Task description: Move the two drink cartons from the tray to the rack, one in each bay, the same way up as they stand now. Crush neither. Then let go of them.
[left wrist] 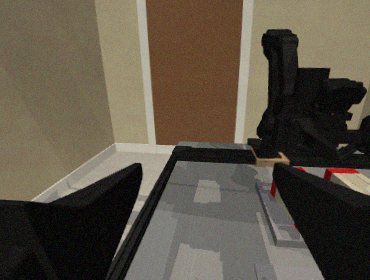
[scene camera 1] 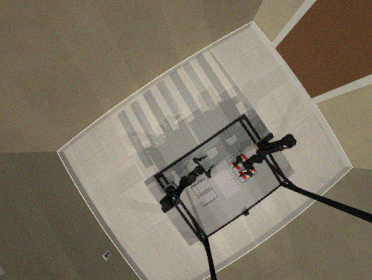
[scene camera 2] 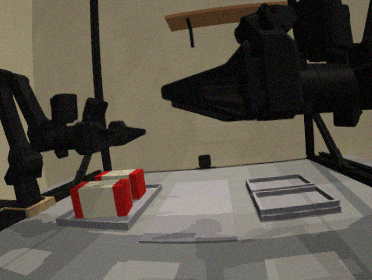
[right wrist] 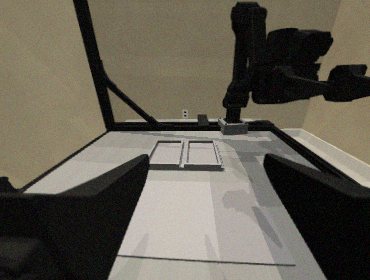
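Two cream cartons with red ends lie side by side on the tray: a nearer carton and a farther carton, in scene camera 2. The left wrist view shows parts of them at right, one behind a finger. The rack, with two empty bays, lies on the table's other side. My left gripper is open and empty, high above the table between rack and tray. My right gripper is open and empty above the cartons.
A thin pale panel lies between the tray and the rack. A black frame with upright posts borders the table. A small black box is at its far edge in scene camera 2. A brown shelf is on the wall.
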